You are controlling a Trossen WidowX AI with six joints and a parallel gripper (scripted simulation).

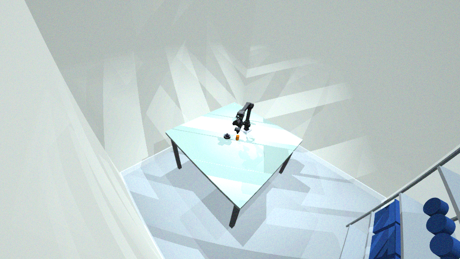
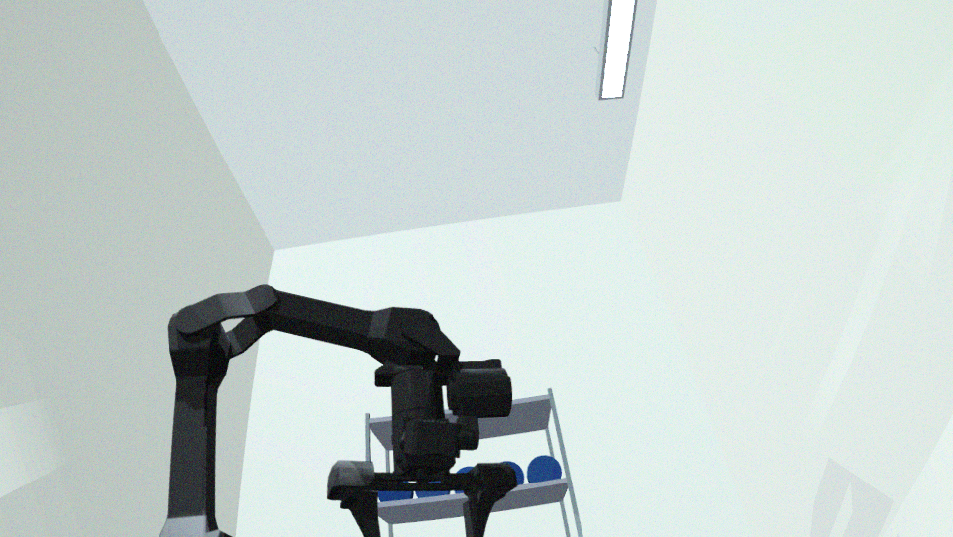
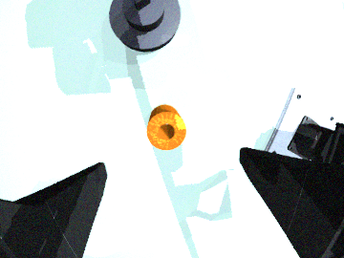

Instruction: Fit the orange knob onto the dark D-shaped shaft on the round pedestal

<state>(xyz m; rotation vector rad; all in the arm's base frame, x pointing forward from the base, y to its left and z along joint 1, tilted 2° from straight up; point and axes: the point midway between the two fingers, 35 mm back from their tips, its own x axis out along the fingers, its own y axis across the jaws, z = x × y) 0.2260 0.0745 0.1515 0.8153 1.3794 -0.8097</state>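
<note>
Right now the orange knob is 90 mm below my gripper tip. The rest, counted from my gripper tip: round pedestal 110 mm to the right, 90 mm below, 80 mm ahead.
</note>
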